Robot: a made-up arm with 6 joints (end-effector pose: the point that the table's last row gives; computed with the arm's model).
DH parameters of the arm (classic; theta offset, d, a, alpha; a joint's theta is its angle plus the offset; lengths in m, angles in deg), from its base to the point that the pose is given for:
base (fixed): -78.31 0 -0.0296 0
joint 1: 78.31 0.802 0.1 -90
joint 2: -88.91 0 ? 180
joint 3: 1.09 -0.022 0.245 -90
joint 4: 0 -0.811 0.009 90
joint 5: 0 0.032 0.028 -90
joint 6: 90 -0.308 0.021 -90
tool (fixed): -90 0.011 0 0
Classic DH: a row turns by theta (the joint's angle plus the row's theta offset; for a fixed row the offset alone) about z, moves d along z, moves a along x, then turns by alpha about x.
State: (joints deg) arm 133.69 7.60 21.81 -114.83 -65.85 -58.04
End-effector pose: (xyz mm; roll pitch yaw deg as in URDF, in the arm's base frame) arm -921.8 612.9 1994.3 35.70 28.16 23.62
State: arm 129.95 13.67 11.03 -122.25 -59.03 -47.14
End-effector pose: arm -999.7 861.4 1727.0 22.48 25.68 3.53
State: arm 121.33 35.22 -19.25 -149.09 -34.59 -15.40
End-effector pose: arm -822.2 1167.7 645.0 3.49 -22.76 -40.23
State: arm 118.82 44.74 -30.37 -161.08 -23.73 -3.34
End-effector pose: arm -619.7 1012.2 263.0 4.42 -51.90 -48.97
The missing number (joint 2, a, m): 0.6291
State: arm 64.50 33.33 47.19 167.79 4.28 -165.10
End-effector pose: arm 559.5 1415.2 1764.0 -177.12 9.68 -114.58
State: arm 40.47 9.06 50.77 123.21 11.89 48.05
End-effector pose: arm 606.3 684.3 2328.3 -1.25 34.53 -127.45
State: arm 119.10 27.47 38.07 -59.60 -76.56 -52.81
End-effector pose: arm -859.0 1027.7 1615.5 56.35 -26.17 8.28
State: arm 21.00 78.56 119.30 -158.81 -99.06 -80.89
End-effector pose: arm 867.0 522.6 1837.4 79.19 36.50 -5.36
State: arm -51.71 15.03 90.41 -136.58 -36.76 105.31
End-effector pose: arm 265.6 -38.1 2520.1 -96.56 62.24 -113.75
